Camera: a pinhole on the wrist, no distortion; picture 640 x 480 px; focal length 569.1 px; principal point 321.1 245.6 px. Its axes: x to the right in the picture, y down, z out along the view. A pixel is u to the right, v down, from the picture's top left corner.
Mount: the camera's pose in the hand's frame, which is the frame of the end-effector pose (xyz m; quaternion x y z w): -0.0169 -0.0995 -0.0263 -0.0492 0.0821 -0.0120 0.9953
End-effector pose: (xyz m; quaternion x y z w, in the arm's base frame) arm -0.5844 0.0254 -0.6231 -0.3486 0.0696 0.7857 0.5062
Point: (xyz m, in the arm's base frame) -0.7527 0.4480 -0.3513
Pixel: 452.5 166.1
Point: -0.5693 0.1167 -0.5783
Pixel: 519.3 372.6
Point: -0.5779 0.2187 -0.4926
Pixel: 438.9 114.8
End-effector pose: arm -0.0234 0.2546 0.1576 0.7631 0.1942 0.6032 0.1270
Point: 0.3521 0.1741 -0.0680
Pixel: 30.4 355.4
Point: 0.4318 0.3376 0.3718
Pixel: 617.4 415.7
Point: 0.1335 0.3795 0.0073
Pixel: 153.8 35.8
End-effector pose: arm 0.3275 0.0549 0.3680 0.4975 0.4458 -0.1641 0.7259
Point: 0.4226 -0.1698 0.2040
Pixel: 563.7 131.2
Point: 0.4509 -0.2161 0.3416
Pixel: 315.0 271.6
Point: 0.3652 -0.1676 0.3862
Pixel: 169.6 271.8
